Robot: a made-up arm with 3 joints. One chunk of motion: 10 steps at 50 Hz.
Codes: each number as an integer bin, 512 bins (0 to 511) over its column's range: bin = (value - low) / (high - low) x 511, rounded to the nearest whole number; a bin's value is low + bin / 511 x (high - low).
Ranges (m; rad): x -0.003..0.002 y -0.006..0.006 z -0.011..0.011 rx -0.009..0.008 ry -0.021..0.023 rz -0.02..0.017
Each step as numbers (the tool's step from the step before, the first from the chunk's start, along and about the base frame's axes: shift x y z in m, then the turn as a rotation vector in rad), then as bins.
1 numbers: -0.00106 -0.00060 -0.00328 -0.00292 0.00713 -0.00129
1 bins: 198 230 179 183 327 258
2 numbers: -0.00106 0.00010 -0.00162 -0.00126 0.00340 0.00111
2 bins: 198 260 218 233 283 292
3 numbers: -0.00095 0.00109 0.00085 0.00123 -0.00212 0.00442
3 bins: 210 302 275 308 219 337
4 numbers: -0.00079 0.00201 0.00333 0.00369 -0.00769 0.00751
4 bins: 226 341 333 381 155 380
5 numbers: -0.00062 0.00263 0.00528 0.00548 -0.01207 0.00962
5 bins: 243 367 378 435 104 409
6 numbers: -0.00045 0.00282 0.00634 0.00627 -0.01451 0.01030
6 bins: 261 376 403 459 75 418
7 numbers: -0.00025 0.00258 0.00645 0.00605 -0.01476 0.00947
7 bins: 281 365 405 452 72 407
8 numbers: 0.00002 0.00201 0.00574 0.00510 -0.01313 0.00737
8 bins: 309 341 389 424 91 378
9 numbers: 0.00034 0.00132 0.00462 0.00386 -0.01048 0.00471
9 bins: 341 312 363 387 122 341
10 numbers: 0.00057 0.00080 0.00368 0.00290 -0.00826 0.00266
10 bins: 365 290 341 358 148 313
